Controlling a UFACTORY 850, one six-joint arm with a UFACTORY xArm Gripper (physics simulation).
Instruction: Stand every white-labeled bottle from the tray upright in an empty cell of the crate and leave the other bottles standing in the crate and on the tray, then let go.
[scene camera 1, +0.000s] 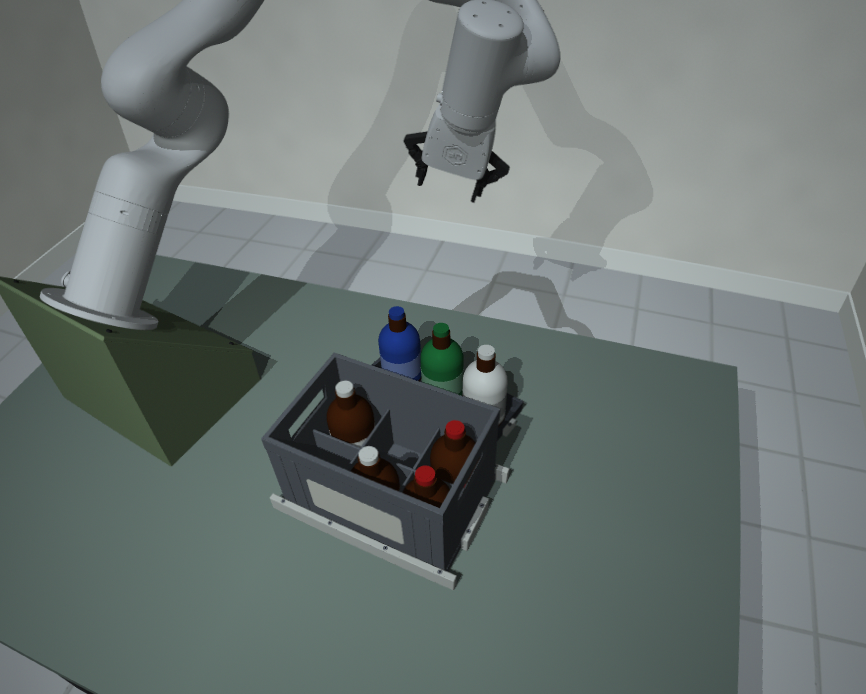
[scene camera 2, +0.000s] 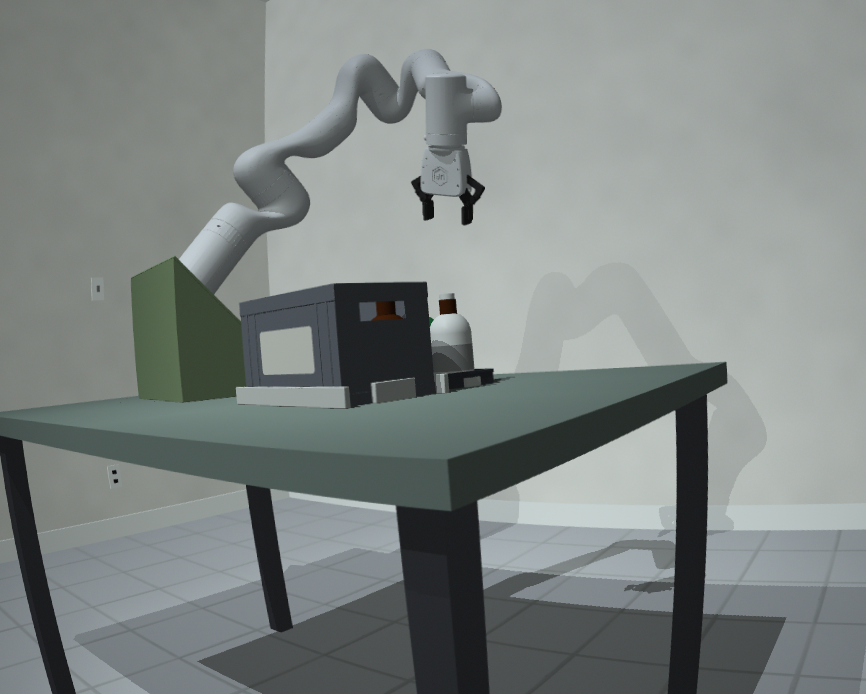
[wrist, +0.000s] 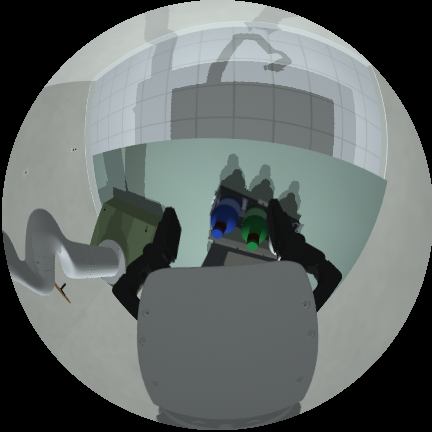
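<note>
The gripper (scene camera 1: 447, 189) (scene camera 2: 447, 218) (wrist: 222, 208) is open and empty, high above the tray and crate. The white bottle (scene camera 1: 485, 383) (scene camera 2: 451, 332) stands upright at the right end of the dark tray (scene camera 1: 516, 407) (scene camera 2: 485, 375); a finger mostly hides it in the wrist view. A green bottle (scene camera 1: 441, 359) (wrist: 254, 225) stands in the middle and a blue bottle (scene camera 1: 399, 343) (wrist: 225, 217) at the left. The grey crate (scene camera 1: 426, 527) (scene camera 2: 383, 354) holds brown bottles: white-capped ones back left (scene camera 1: 350, 419) and front middle (scene camera 1: 375, 474), red-capped ones back right (scene camera 1: 452, 455) and front right (scene camera 1: 426, 493). Its back-middle and front-left cells look empty.
Light rails (scene camera 1: 361, 538) (scene camera 2: 292, 396) lie along the crate's front, and short ones (scene camera 1: 474, 524) (scene camera 2: 393, 390) at its right side. The green arm pedestal (scene camera 1: 137, 390) (scene camera 2: 159, 339) (wrist: 112, 220) stands left of the crate on the green table (scene camera 1: 614, 506) (scene camera 2: 563, 412).
</note>
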